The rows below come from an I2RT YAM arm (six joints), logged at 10 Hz.
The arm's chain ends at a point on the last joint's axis. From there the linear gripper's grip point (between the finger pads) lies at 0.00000 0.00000 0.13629 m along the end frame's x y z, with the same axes.
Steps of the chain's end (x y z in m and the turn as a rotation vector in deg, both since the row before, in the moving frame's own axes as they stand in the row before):
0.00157 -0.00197 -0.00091 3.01 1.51 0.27
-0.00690 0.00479 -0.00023 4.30 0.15 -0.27
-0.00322 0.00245 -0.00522 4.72 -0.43 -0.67
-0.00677 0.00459 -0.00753 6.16 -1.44 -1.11
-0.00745 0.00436 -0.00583 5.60 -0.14 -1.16
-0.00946 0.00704 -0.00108 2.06 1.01 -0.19
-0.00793 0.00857 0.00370 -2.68 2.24 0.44
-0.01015 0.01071 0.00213 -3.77 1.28 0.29
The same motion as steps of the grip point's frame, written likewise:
0.00518 -0.00912 -0.00115 3.01 1.51 0.27
-0.00657 -0.00543 -0.00061 4.30 0.15 -0.27
-0.00431 -0.00876 -0.00569 4.72 -0.43 -0.67
-0.01033 -0.01000 -0.00836 6.16 -1.44 -1.11
-0.00792 -0.00894 -0.00648 5.60 -0.14 -1.16
-0.00707 0.00214 -0.00119 2.06 1.01 -0.19
-0.00263 0.01496 0.00345 -2.68 2.24 0.44
-0.00713 0.01968 0.00180 -3.77 1.28 0.29

